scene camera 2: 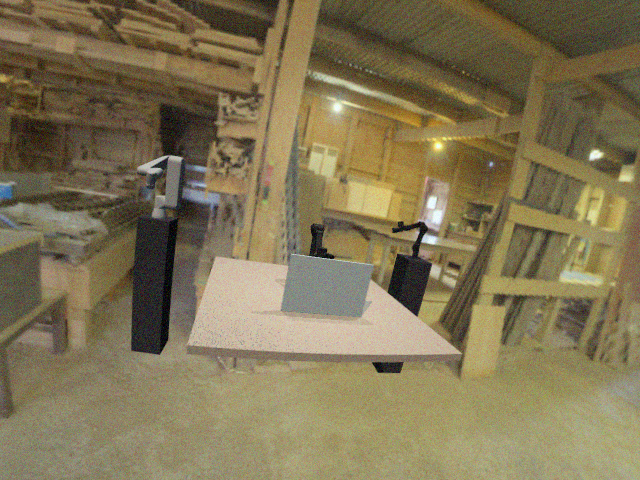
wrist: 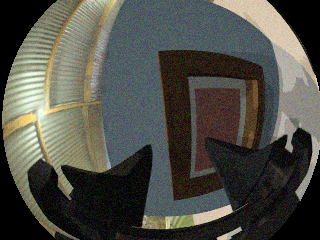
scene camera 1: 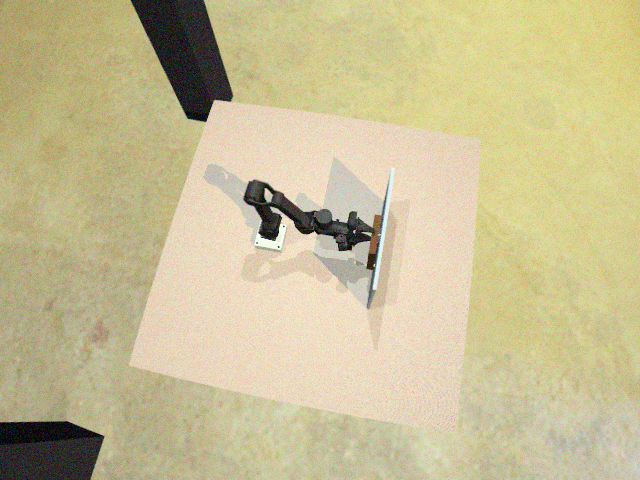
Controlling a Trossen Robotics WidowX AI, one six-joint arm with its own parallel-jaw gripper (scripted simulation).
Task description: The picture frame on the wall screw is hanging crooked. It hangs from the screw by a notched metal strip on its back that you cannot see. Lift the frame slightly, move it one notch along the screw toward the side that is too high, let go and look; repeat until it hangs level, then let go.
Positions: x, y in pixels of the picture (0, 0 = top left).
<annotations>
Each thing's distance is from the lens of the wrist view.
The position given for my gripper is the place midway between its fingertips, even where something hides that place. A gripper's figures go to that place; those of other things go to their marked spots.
my gripper (wrist: 179, 145): 10 cm
picture frame (wrist: 206, 94): 11 cm
wall panel (wrist: 133, 110): 12 cm
</annotations>
